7 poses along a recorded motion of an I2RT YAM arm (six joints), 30 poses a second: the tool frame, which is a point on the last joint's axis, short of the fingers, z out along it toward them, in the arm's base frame.
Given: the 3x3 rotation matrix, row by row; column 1 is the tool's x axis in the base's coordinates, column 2 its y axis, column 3 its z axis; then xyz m. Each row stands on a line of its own.
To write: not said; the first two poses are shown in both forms.
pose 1, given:
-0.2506, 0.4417, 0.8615
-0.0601, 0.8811, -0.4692
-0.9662, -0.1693, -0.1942
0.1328, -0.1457, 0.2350
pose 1, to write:
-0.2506, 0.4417, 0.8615, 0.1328
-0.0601, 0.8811, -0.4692, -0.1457
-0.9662, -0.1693, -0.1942, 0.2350
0, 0, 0, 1

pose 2, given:
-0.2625, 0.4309, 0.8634
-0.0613, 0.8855, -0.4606
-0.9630, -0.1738, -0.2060
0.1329, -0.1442, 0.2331
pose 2, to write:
-0.2625, 0.4309, 0.8634, 0.1329
-0.0613, 0.8855, -0.4606, -0.1442
-0.9630, -0.1738, -0.2060, 0.2331
0, 0, 0, 1

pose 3, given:
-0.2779, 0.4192, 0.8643
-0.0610, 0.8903, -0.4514
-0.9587, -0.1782, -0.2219
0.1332, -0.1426, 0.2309
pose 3, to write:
-0.2779, 0.4192, 0.8643, 0.1332
-0.0610, 0.8903, -0.4514, -0.1426
-0.9587, -0.1782, -0.2219, 0.2309
0, 0, 0, 1

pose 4, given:
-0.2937, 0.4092, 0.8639
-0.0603, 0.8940, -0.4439
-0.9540, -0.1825, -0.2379
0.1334, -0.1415, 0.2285
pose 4, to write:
-0.2937, 0.4092, 0.8639, 0.1334
-0.0603, 0.8940, -0.4439, -0.1415
-0.9540, -0.1825, -0.2379, 0.2285
0, 0, 0, 1

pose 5, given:
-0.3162, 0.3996, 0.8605
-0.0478, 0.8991, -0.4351
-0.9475, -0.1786, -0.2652
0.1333, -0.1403, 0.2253
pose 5, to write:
-0.3162, 0.3996, 0.8605, 0.1333
-0.0478, 0.8991, -0.4351, -0.1403
-0.9475, -0.1786, -0.2652, 0.2253
0, 0, 0, 1

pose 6, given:
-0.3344, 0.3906, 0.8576
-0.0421, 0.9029, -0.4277
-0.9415, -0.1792, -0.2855
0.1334, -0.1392, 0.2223
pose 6, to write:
-0.3344, 0.3906, 0.8576, 0.1334
-0.0421, 0.9029, -0.4277, -0.1392
-0.9415, -0.1792, -0.2855, 0.2223
0, 0, 0, 1

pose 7, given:
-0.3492, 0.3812, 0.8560
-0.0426, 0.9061, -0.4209
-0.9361, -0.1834, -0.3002
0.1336, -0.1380, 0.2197
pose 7, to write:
-0.3492, 0.3812, 0.8560, 0.1336
-0.0426, 0.9061, -0.4209, -0.1380
-0.9361, -0.1834, -0.3002, 0.2197
0, 0, 0, 1

